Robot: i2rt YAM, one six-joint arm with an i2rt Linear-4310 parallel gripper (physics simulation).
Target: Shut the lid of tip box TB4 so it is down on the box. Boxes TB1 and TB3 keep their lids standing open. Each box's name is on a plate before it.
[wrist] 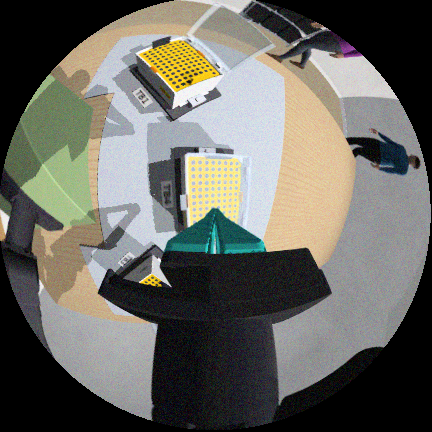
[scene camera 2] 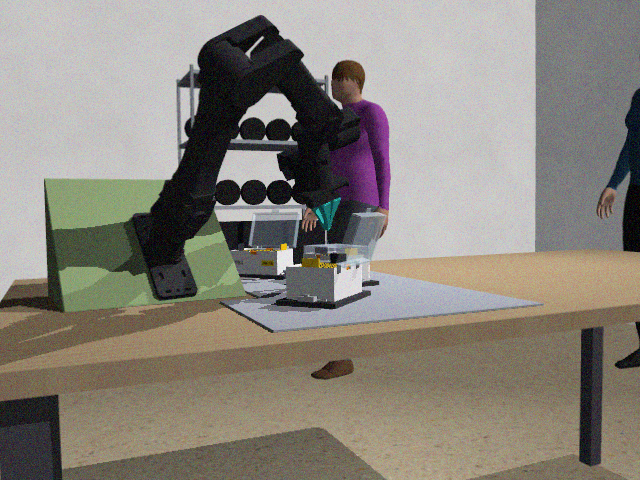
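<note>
Tip box TB4 [wrist: 214, 182] lies mid-mat in the wrist view; its clear lid [scene camera 2: 336, 249] looks flat over the pale yellow rack, though a small gap cannot be ruled out. In the scene view it is partly behind TB3. Box TB1 [scene camera 2: 264, 266] [wrist: 177, 62] has its clear lid [scene camera 2: 273, 229] [wrist: 232, 37] standing open. Box TB3 [scene camera 2: 310, 281] [wrist: 151, 280] is nearest the scene camera; the clear lid [scene camera 2: 366, 232] standing beside it appears to be its own. My gripper [scene camera 2: 326, 228] [wrist: 214, 212] is shut and empty, its teal tips a little above TB4's lid.
The boxes stand on a grey-blue mat [scene camera 2: 454, 302] [wrist: 260, 110] on the wooden table [scene camera 2: 578, 273] [wrist: 315, 165]. A green sloped block [scene camera 2: 82, 242] [wrist: 60, 135] stands by the arm's base. A person in purple [scene camera 2: 374, 134] and a weight rack [scene camera 2: 178, 118] are behind the table.
</note>
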